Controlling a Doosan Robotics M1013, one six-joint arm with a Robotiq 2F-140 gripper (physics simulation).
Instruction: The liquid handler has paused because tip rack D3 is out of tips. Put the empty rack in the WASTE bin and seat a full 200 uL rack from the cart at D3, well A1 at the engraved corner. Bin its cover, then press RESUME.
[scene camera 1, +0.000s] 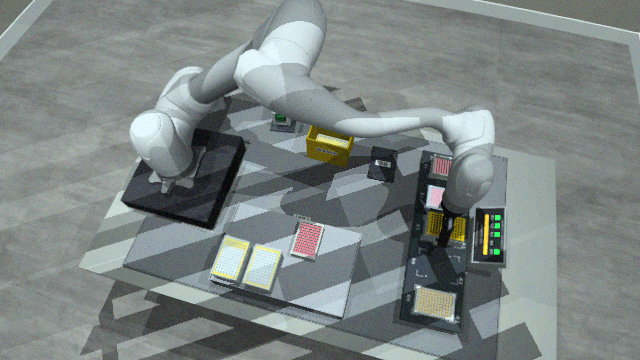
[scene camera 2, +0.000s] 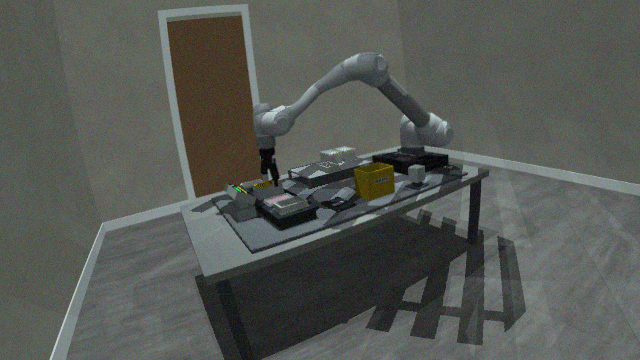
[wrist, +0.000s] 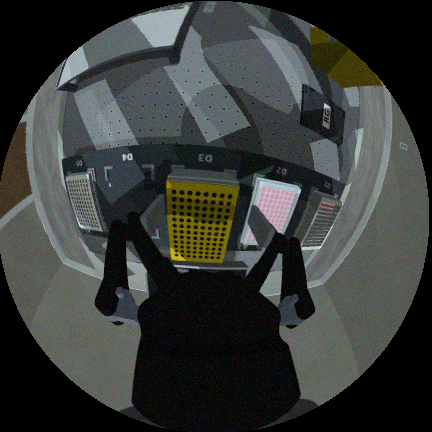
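Seen in the pictures: gripper, fingertip midpoint: (scene camera 1: 439, 225) (scene camera 2: 271, 190) (wrist: 207, 208); arm's base, link origin: (scene camera 1: 179, 165) (scene camera 2: 412, 154).
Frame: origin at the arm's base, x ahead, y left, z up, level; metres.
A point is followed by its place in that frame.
The yellow tip rack (scene camera 1: 434, 224) @[x 0.952, y -0.083, z 0.055 m] (scene camera 2: 262, 185) @[x 1.022, y -0.072, z 0.055 m] (wrist: 202, 220) @[x 0.978, y -0.077, z 0.055 m] with open holes sits at D3. My gripper (scene camera 1: 446, 234) @[x 0.980, y -0.070, z 0.018 m] (scene camera 2: 270, 181) @[x 0.980, y -0.070, z 0.018 m] (wrist: 207, 208) @[x 0.980, y -0.070, z 0.018 m] is open and empty, its fingers low on either side of that rack; the wrist view shows one pad towards D4, the other overlapping the D2 plate. Contact cannot be told. The yellow WASTE bin (scene camera 1: 327, 151) @[x 0.547, y 0.149, z 0.024 m] (scene camera 2: 375, 181) @[x 0.594, y 0.261, z 0.024 m] (wrist: 345, 62) has something pale inside. Two white-and-yellow racks (scene camera 1: 231, 258) @[x 0.323, y -0.322, z 0.069 m] (scene camera 1: 263, 268) @[x 0.431, y -0.334, z 0.069 m] stand on the grey cart (scene camera 1: 320, 282) @[x 0.611, y -0.329, z -0.002 m] (scene camera 2: 320, 175) @[x 0.643, y -0.137, z -0.002 m]. The handler's panel (scene camera 1: 489, 236) @[x 1.132, y -0.096, z 0.063 m] shows a yellow bar and green squares; RESUME is not legible.
A pink plate (scene camera 1: 435, 197) @[x 0.961, y 0.040, z 0.008 m] (wrist: 277, 205) @[x 0.975, y 0.050, z 0.004 m] is at D2, a red-striped rack (scene camera 1: 441, 166) @[x 0.974, y 0.164, z 0.022 m] (wrist: 320, 220) @[x 0.995, y 0.165, z 0.017 m] at D1, and a tan rack (scene camera 1: 435, 303) @[x 0.982, y -0.330, z 0.007 m] (wrist: 84, 202) @[x 0.978, y -0.319, z 0.007 m] at D5. A red rack (scene camera 1: 307, 240) @[x 0.543, y -0.204, z 0.021 m] is on the cart. A black RG pad (scene camera 1: 382, 165) @[x 0.764, y 0.172, z -0.054 m] (wrist: 322, 115) @[x 0.771, y 0.167, z -0.053 m] lies near the bin.
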